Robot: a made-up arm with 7 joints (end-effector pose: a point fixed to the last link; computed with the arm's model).
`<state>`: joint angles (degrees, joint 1 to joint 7).
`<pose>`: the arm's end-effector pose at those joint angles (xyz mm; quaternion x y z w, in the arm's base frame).
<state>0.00 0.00 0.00 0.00 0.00 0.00 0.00</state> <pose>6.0 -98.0 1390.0 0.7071 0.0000 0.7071 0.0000</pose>
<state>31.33 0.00 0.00 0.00 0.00 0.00 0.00</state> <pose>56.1 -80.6 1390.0 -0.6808 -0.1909 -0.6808 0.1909</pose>
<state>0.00 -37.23 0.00 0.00 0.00 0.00 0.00</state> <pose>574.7 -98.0 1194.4 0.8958 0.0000 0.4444 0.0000</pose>
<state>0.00 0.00 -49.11 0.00 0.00 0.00 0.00</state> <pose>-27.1 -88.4 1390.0 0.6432 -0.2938 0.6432 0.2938</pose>
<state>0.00 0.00 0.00 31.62 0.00 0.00 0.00</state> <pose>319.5 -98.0 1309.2 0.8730 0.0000 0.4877 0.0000</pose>
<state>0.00 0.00 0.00 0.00 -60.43 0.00 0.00</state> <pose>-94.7 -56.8 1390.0 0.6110 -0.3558 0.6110 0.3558</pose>
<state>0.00 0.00 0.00 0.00 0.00 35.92 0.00</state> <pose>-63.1 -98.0 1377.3 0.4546 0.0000 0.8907 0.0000</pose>
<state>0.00 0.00 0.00 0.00 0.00 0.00 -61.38</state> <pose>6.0 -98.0 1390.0 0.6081 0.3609 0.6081 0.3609</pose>
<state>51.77 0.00 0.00 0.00 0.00 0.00 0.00</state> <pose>80.7 -55.9 1390.0 -0.6362 -0.3087 -0.6362 0.3087</pose>
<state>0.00 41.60 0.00 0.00 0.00 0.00 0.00</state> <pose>-620.9 -98.0 1156.4 0.4099 0.0000 0.9121 0.0000</pose>
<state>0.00 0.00 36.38 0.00 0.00 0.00 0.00</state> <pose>29.1 -86.5 1390.0 -0.6718 -0.2207 -0.6718 0.2207</pose>
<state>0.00 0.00 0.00 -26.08 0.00 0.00 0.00</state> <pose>-253.7 -98.0 1323.4 0.5293 0.0000 0.8484 0.0000</pose>
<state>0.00 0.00 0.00 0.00 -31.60 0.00 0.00</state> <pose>-52.3 -90.0 1390.0 0.6804 -0.1925 0.6804 0.1925</pose>
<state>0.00 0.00 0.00 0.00 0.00 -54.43 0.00</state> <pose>91.6 -98.0 1330.5 0.9522 0.0000 0.3054 0.0000</pose>
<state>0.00 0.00 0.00 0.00 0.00 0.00 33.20</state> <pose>6.0 -98.0 1390.0 -0.6776 0.2020 -0.6776 0.2020</pose>
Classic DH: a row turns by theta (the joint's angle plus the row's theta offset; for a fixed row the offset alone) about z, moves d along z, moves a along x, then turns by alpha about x. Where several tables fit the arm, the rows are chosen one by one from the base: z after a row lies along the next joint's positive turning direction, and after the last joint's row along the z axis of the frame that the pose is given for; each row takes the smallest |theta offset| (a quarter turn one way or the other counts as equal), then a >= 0, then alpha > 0; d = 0 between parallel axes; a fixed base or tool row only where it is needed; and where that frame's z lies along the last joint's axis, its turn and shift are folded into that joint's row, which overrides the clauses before.
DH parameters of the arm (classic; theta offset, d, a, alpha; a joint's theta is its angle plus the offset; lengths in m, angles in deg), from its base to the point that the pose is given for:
joint 1: 0 0.448 0 90
joint 2: 0 0.057 0 -90
joint 3: 0 0.348 0.02 -90
joint 4: 0 0.066 -0.029 90
joint 5: 0 0.481 0 90
joint 6: 90 0.107 0.113 90
joint 7: 0 0.015 0 0

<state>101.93 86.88 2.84 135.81 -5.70 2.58 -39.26</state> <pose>57.2 96.3 901.5 -0.3132 -0.8712 -0.3535 0.1340</pose>
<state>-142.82 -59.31 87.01 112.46 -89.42 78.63 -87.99</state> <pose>172.4 -499.7 712.9 0.6559 0.5204 0.1072 0.5362</pose>
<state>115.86 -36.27 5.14 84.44 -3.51 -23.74 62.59</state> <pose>-266.1 658.4 400.2 0.7737 0.4396 0.0173 0.4559</pose>
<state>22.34 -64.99 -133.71 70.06 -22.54 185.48 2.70</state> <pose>461.0 -114.5 910.7 0.1438 0.7448 0.3726 0.5345</pose>
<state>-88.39 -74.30 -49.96 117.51 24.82 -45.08 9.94</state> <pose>-404.1 -99.9 158.2 0.1745 0.5704 0.5040 0.6247</pose>
